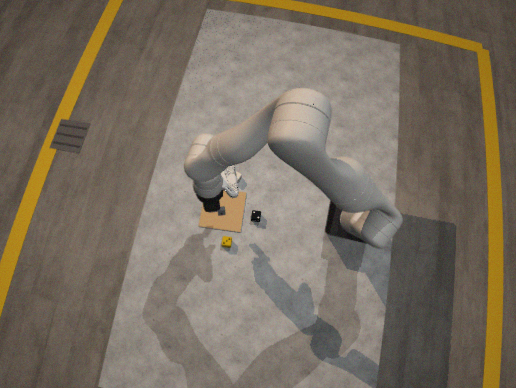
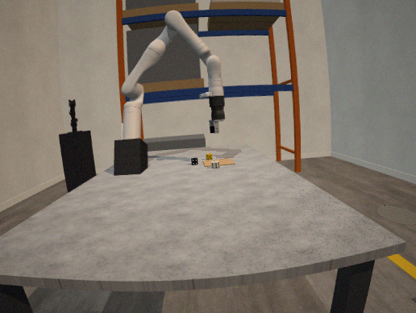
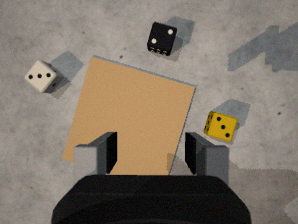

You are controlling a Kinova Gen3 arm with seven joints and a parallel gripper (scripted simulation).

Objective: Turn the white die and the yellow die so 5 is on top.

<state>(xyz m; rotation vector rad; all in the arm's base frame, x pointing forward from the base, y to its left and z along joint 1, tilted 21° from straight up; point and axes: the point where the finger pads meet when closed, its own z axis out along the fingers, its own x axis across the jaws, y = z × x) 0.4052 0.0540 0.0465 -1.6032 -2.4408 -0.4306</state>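
Right now the white die is 150 mm to the right of my hand and 150 mm below it. The rest, counted from my hand: tan mat (160 mm below, 30 mm to the right, 10 mm ahead); then black die (150 mm below, 110 mm behind, 30 mm to the right); then yellow die (150 mm below, 80 mm to the left, 40 mm behind).
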